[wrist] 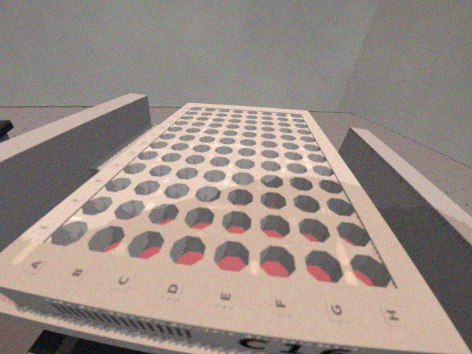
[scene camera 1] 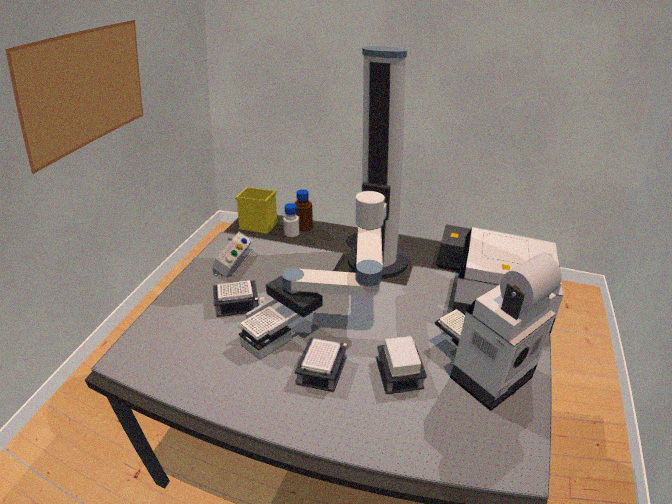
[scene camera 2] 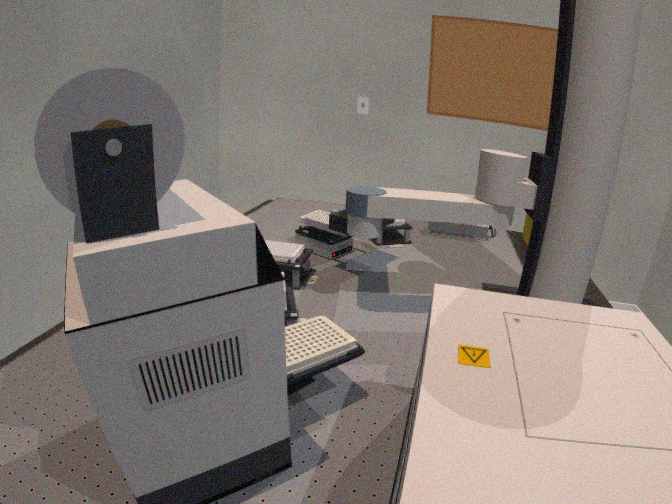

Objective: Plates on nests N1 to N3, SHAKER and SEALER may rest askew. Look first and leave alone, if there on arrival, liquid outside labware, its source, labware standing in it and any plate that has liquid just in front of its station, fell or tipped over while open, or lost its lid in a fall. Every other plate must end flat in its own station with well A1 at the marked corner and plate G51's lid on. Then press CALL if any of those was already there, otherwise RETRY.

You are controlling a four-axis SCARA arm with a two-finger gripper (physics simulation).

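My gripper (scene camera 1: 264,323) (wrist: 244,129) is shut on plate C16 (scene camera 1: 260,321) (scene camera 2: 314,217) (wrist: 235,170), a white plate with red in its wells. It holds the plate level, a little above the shaker (scene camera 1: 267,346) (scene camera 2: 332,247), whose black top shows under it. In the wrist view row A is at the left and H at the right of the near edge. White plates sit on the left nest (scene camera 1: 219,303), the middle nest (scene camera 1: 320,381) and the sealer's tray (scene camera 2: 355,351). A taller white plate (scene camera 1: 402,355) sits on the right nest (scene camera 1: 404,383). Their labels are unreadable.
The sealer (scene camera 1: 496,352) (scene camera 2: 179,379) stands at the right, near a large white instrument (scene camera 1: 510,252) (scene camera 2: 542,401). The button box (scene camera 1: 232,254) lies at the back left, before a yellow bin (scene camera 1: 256,210) and two bottles. The arm's column (scene camera 1: 393,162) rises at the back.
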